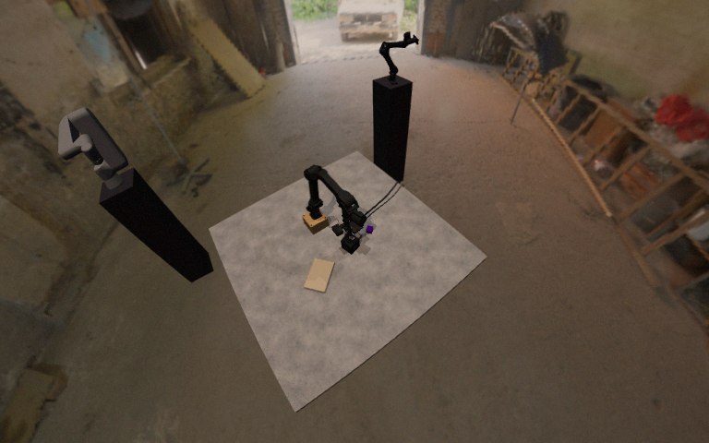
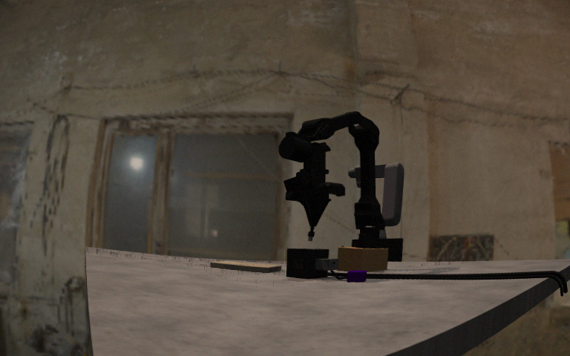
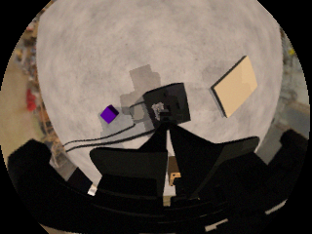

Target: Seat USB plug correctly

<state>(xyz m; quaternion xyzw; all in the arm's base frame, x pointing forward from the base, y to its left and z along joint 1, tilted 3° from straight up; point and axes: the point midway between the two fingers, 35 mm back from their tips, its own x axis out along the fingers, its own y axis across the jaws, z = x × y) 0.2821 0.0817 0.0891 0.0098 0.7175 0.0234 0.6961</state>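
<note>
My gripper tip is 1 cm above the USB plug. Also, from my gripper tip: purple block 3 cm behind, 15 cm to the left, 12 cm below; flat tan board 7 cm ahead, 26 cm to the right, 13 cm below.
</note>
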